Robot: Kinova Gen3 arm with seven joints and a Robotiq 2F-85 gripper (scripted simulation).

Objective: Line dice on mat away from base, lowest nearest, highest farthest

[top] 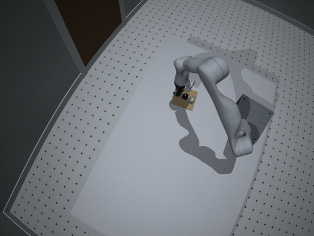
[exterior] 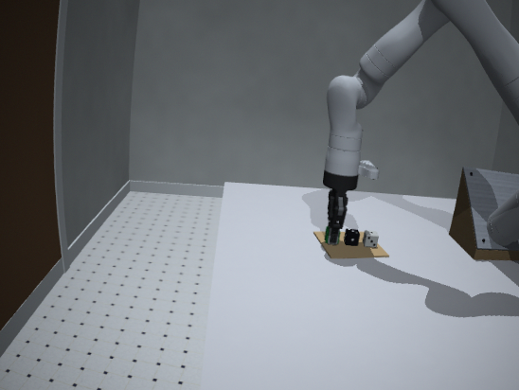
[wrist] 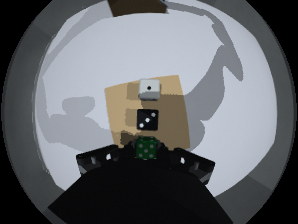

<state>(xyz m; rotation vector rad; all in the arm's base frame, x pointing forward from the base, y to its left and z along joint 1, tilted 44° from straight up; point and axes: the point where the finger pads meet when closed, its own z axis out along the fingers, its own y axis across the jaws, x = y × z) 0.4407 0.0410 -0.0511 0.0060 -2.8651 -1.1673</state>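
My gripper is now 10 mm above the green die. Also, from my hand: black die (50 mm behind, 10 mm below); white die (90 mm behind, 10 mm below); tan mat (50 mm behind, 20 mm below).
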